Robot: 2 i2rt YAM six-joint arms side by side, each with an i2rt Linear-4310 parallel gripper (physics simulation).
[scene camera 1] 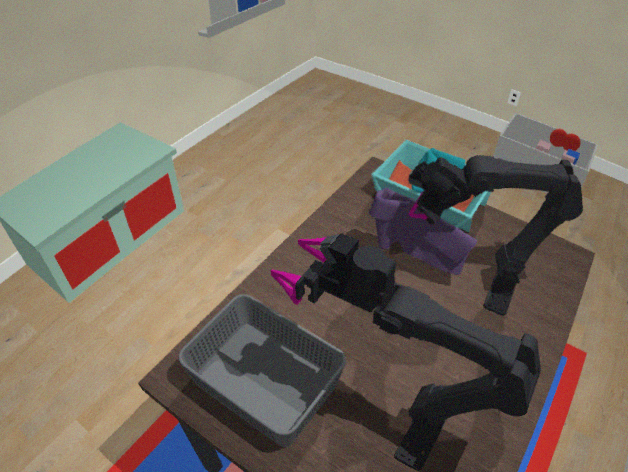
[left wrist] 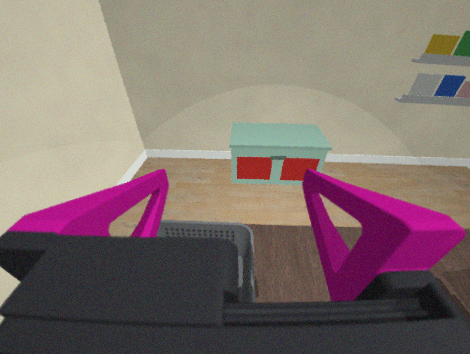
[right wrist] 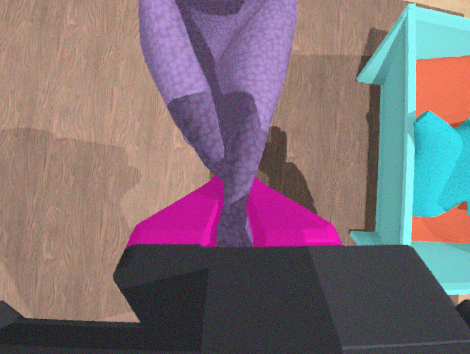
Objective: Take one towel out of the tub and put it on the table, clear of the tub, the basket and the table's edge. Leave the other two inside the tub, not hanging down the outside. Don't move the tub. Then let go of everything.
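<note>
My right gripper is shut on the purple towel, which hangs from its fingers beside the turquoise tub, over the table. Whether its lower edge touches the table is hard to tell. In the right wrist view the towel and tub are apart. The teal towel and the orange towel lie inside the tub, partly hidden by the right arm in the scene view. My left gripper is open and empty, raised above the table.
A grey basket stands at the near left part of the table, close to its edge. The left arm stretches across the table's middle, between basket and purple towel. A green cabinet stands on the floor beyond.
</note>
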